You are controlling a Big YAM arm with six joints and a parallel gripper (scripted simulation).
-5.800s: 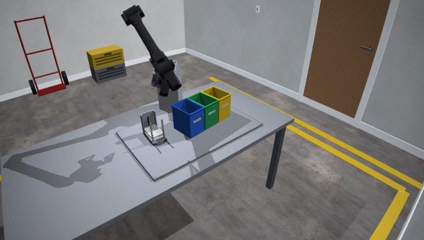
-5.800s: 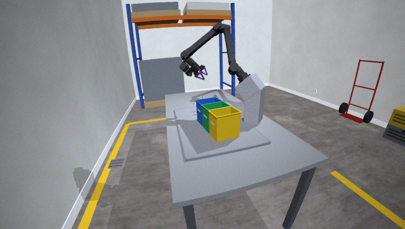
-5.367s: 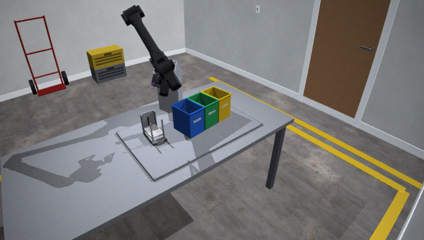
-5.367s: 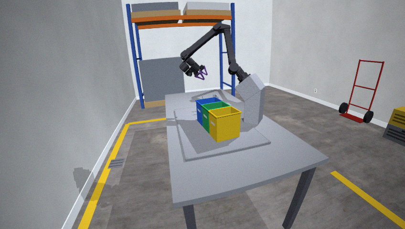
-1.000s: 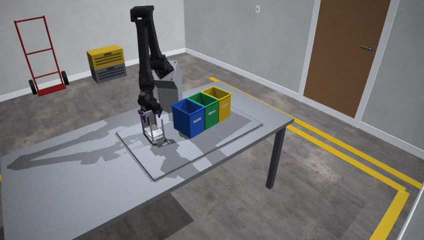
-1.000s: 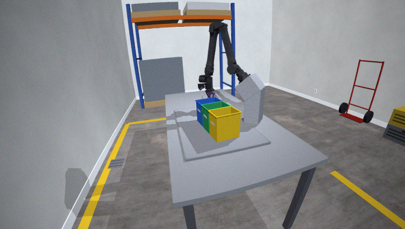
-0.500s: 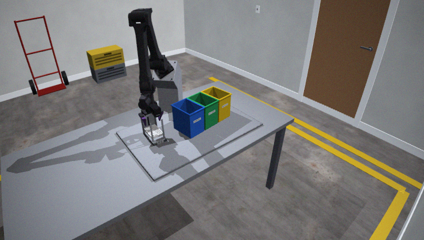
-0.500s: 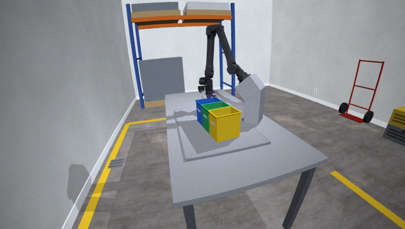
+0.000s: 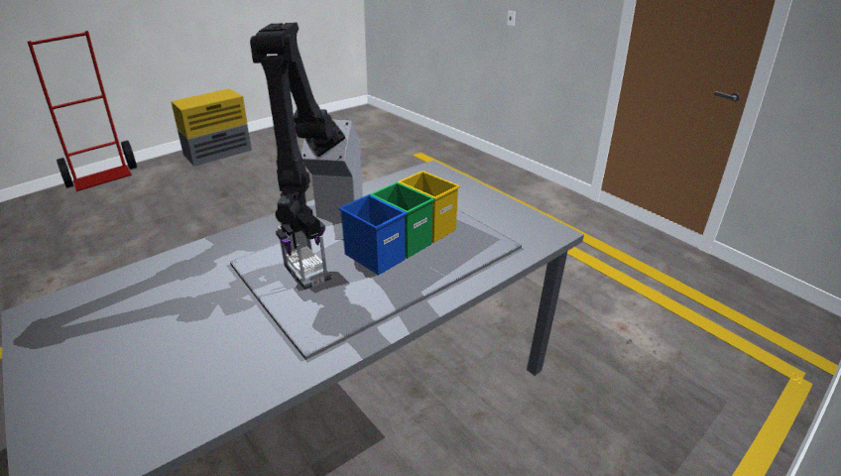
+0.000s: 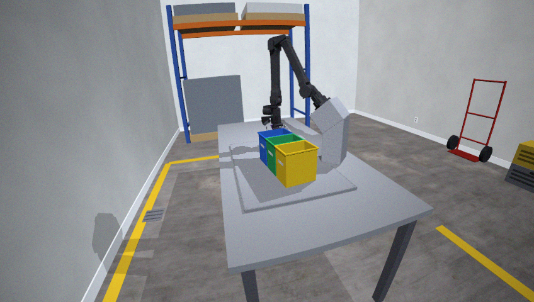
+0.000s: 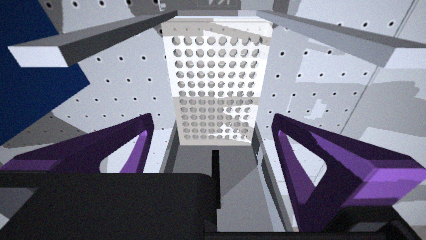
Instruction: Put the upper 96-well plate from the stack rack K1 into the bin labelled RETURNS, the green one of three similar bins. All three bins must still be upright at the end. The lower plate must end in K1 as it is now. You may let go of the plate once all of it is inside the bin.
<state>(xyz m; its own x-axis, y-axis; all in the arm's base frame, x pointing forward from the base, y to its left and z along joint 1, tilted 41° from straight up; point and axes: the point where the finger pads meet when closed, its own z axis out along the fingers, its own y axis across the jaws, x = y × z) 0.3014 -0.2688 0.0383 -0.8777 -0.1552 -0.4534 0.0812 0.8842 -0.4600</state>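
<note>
The 96-well plate is 5 cm below my hand. From my hand the other things lie so: green bin (34 cm to the left, 8 cm ahead); then yellow bin (48 cm to the left, 7 cm ahead); then blue bin (21 cm to the left, 9 cm ahead).
</note>
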